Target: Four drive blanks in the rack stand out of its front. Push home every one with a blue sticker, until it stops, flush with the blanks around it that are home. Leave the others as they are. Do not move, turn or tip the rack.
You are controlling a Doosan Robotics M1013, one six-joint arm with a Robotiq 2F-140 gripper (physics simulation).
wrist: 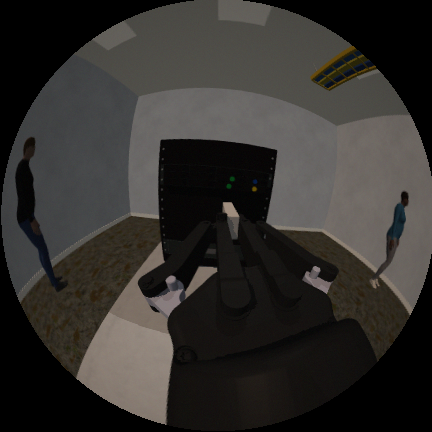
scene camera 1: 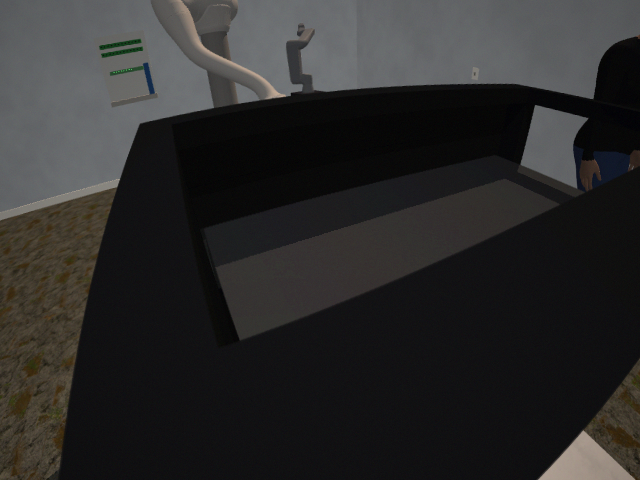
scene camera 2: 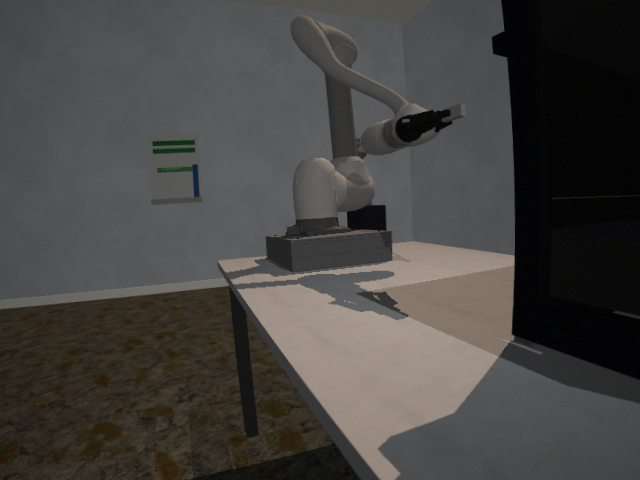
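Observation:
The black rack point(scene camera 1: 361, 392) point(scene camera 2: 528, 206) point(wrist: 162, 200) stands upright, its front facing the arm. In the wrist view, a blue sticker point(wrist: 255, 181) is at the rack's upper right, with a yellow sticker point(wrist: 254, 189) just below it. Two green stickers, an upper one point(wrist: 232, 178) and a lower one point(wrist: 228, 186), are left of them. The dark blanks' edges are hard to make out, so how far each stands out cannot be told. A black block point(scene camera 2: 504, 45) juts from the rack's front; its sticker is hidden. My gripper point(scene camera 2: 454, 112) point(wrist: 226, 210) is shut and empty, pointing at the rack, apart from it.
The rack stands on the pale table point(scene camera 2: 330, 341) point(wrist: 130, 355). The arm's grey base block point(scene camera 2: 341, 250) is at the table's far end. A person in black point(scene camera 1: 615, 103) point(wrist: 26, 195) and a person in teal point(wrist: 398, 225) stand beyond the table.

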